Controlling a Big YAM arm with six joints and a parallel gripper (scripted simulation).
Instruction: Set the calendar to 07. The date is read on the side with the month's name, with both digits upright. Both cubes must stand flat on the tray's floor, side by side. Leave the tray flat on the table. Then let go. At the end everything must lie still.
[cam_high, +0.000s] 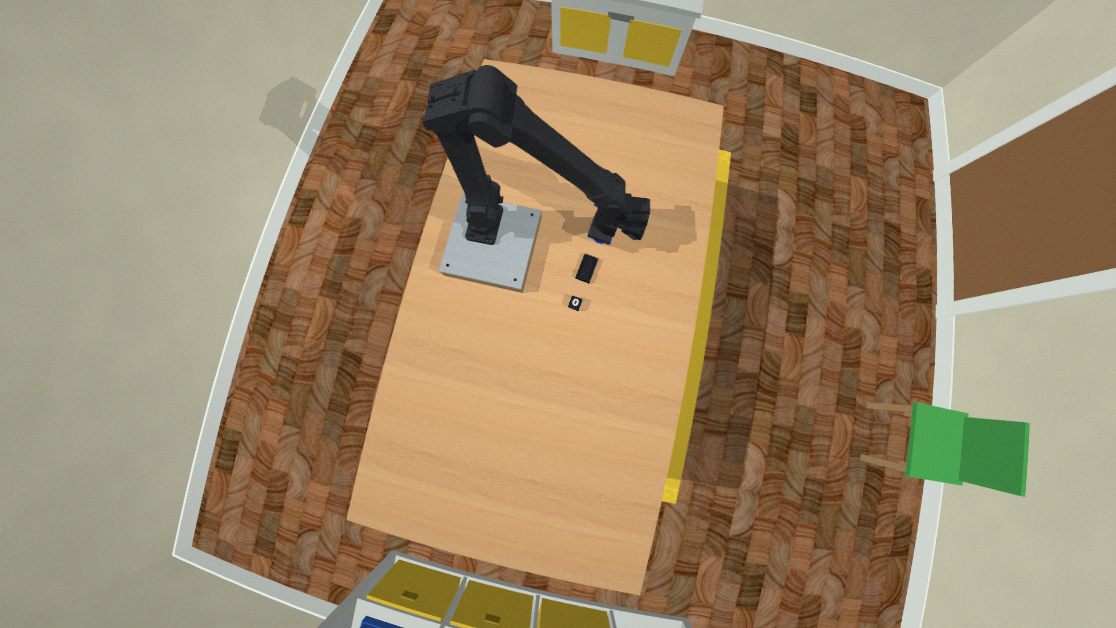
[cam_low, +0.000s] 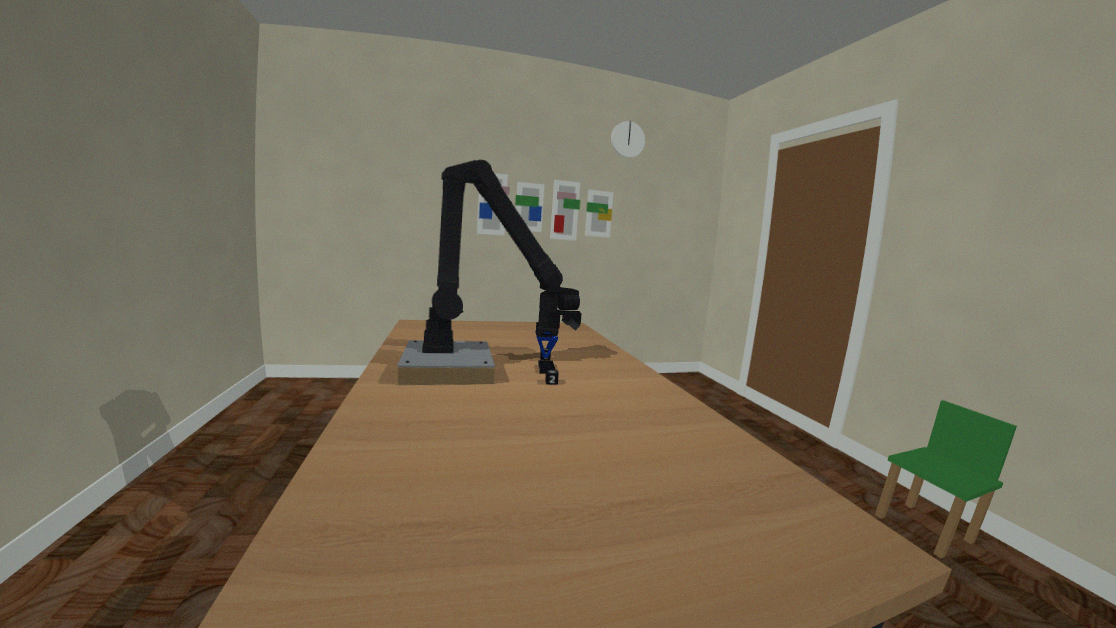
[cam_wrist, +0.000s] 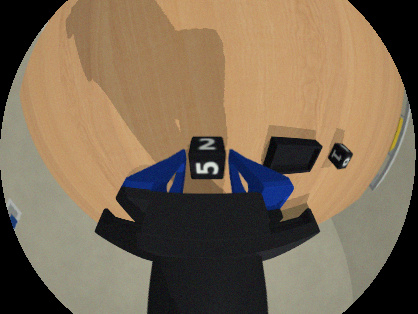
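Now: hand 2 cm past the black tray, 11 cm to the left of it and 1 cm above it. Also, from my hand: black cube 4 cm behind, 22 cm to the right.
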